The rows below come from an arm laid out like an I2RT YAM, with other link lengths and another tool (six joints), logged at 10 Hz.
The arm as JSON. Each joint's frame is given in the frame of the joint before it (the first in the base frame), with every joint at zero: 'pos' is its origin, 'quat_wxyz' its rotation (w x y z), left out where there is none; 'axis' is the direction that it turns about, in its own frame. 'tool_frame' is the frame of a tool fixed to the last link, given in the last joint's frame.
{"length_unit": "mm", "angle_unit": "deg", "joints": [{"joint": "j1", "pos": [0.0, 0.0, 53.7], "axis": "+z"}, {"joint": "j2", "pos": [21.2, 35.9, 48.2], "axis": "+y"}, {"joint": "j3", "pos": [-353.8, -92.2, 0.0], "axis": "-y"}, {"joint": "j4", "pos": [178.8, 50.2, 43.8], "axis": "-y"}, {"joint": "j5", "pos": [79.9, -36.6, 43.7], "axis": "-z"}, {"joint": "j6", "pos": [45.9, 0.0, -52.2], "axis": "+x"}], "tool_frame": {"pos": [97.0, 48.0, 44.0], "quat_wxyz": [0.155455, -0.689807, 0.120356, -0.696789]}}
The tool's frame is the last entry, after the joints.
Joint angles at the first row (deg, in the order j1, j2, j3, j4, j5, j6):
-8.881 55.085 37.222 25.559 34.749 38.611
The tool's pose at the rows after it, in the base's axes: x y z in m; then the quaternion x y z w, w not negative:
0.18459, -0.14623, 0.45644, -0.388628, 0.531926, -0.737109, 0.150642
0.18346, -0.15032, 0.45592, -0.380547, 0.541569, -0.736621, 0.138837
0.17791, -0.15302, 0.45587, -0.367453, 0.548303, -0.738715, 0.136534
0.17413, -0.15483, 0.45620, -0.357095, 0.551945, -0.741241, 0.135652
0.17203, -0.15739, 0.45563, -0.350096, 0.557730, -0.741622, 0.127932
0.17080, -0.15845, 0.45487, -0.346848, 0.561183, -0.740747, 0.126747
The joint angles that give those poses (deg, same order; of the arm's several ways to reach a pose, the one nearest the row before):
-8.707 56.473 37.307 25.187 34.654 39.599
-8.612 56.776 37.676 24.675 36.691 39.862
-8.611 56.372 37.273 25.112 38.088 40.547
-8.659 56.195 36.832 25.954 38.998 40.936
-8.659 56.258 36.818 25.934 40.360 41.075
-8.626 56.188 36.814 25.665 40.865 41.482

